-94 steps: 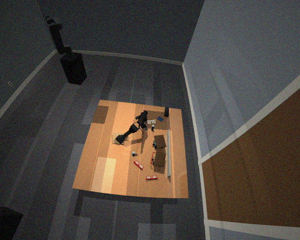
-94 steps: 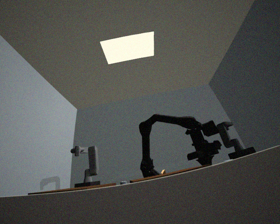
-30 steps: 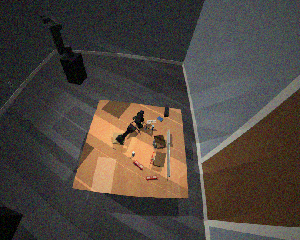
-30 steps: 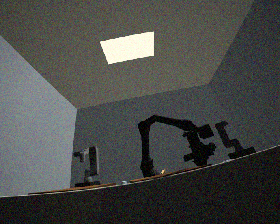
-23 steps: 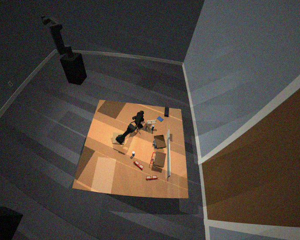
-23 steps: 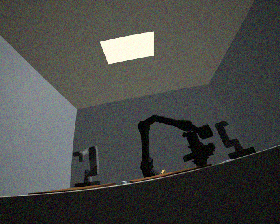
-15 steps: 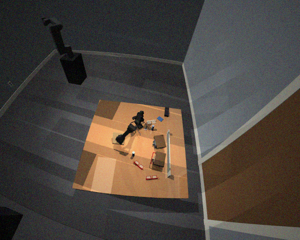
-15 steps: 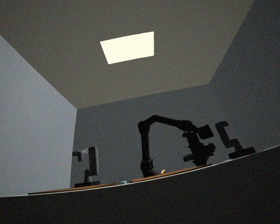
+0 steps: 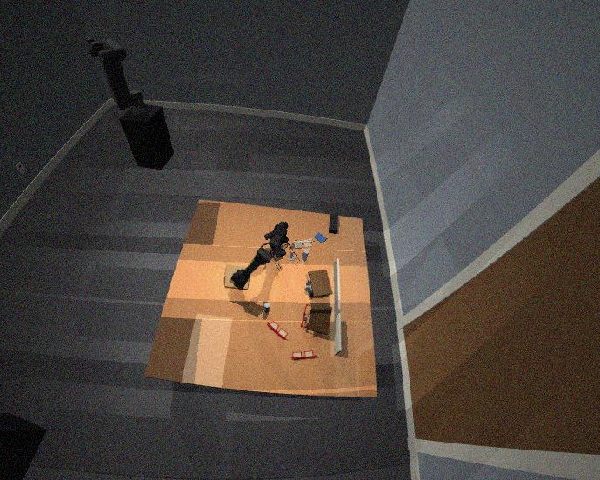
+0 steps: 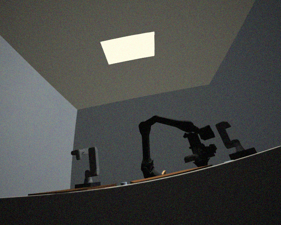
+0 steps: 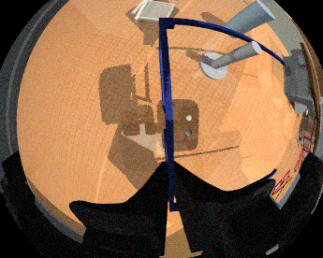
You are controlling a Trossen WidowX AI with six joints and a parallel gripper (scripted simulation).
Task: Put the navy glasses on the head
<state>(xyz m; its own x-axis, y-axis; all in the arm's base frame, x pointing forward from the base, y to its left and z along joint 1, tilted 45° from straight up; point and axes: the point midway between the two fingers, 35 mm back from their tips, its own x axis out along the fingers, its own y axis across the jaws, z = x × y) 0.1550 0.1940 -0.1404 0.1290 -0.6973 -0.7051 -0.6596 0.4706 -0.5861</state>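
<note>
Right now my gripper tip is 120 mm short of the grey upright form, 30 mm above it and 10 mm to the right of it. Round my gripper tip: blue card: 290 mm ahead, 240 mm to the left, 60 mm below; then dark block: 380 mm to the left, 370 mm ahead, 40 mm below.
</note>
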